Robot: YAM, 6 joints.
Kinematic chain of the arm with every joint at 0, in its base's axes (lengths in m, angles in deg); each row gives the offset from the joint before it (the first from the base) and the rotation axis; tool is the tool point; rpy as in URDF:
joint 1: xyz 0 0 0.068 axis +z
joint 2: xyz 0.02 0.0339 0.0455 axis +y
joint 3: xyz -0.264 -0.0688 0 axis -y
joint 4: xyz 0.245 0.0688 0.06 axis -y
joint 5: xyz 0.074 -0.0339 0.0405 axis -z
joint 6: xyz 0.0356 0 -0.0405 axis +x
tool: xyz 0 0 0 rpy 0 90 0
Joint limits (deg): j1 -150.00..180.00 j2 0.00..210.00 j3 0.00..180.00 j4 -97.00..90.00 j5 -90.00..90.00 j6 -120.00..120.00
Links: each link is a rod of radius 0.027 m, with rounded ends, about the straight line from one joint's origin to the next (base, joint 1, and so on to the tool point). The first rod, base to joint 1, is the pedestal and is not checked.
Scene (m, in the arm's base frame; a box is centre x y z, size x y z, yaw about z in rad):
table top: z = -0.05
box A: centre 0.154 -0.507 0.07 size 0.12 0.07 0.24 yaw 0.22
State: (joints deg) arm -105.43 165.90 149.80 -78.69 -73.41 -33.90
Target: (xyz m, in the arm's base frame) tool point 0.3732 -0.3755 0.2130
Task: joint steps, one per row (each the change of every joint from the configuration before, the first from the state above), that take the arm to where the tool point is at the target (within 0.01 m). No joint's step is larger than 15 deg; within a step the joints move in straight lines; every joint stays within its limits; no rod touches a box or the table.
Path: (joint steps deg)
1: 2.27 -12.84 6.62 5.33 -1.54 -8.65
2: 2.26 -12.85 6.63 5.33 -1.54 -8.65
3: 13.00 3.85 -1.29 -1.62 0.40 4.32
4: 13.00 3.85 -1.28 -1.62 0.39 4.33
5: 13.00 3.86 -1.28 -1.61 0.39 4.32
6: 13.00 3.85 -1.28 -1.62 0.40 4.33

